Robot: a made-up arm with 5 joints.
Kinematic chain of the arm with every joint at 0, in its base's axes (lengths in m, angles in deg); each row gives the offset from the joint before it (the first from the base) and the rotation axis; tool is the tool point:
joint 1: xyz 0 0 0.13 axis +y
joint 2: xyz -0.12 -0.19 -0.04 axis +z
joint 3: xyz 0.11 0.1 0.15 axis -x
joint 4: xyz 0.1 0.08 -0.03 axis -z
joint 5: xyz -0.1 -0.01 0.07 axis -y
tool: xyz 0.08 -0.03 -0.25
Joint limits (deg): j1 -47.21..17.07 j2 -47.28..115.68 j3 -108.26..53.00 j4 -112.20..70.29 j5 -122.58..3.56
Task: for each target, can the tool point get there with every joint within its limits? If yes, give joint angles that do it. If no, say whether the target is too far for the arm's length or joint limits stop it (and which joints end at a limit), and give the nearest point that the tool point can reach.
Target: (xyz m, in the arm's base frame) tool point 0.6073 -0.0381 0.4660
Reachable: no: joint limits stop it (at a limit: joint 1, joint 3, joint 4, joint 5) | nearest point 0.3464 -0.0962 0.4004 | short by 0.275 m
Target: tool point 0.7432 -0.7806 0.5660
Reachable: no: too far | nearest point 0.2716 -0.4367 0.4233 | short by 0.601 m
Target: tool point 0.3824 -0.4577 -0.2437
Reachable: no: joint limits stop it (at a limit: joint 1, joint 2, joint 3, joint 4) | nearest point 0.2232 -0.3519 -0.0589 | short by 0.266 m
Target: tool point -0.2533 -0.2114 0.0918
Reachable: yes | joints -21.01 36.70 -35.91 -17.34 -94.24
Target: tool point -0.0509 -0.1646 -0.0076
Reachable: yes | joints -16.27 2.01 -77.86 -54.71 -104.71
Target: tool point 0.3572 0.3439 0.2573
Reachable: no: joint limits stop it (at a limit: joint 1, joint 4, joint 5) | nearest point 0.2438 0.2080 0.2557 | short by 0.177 m
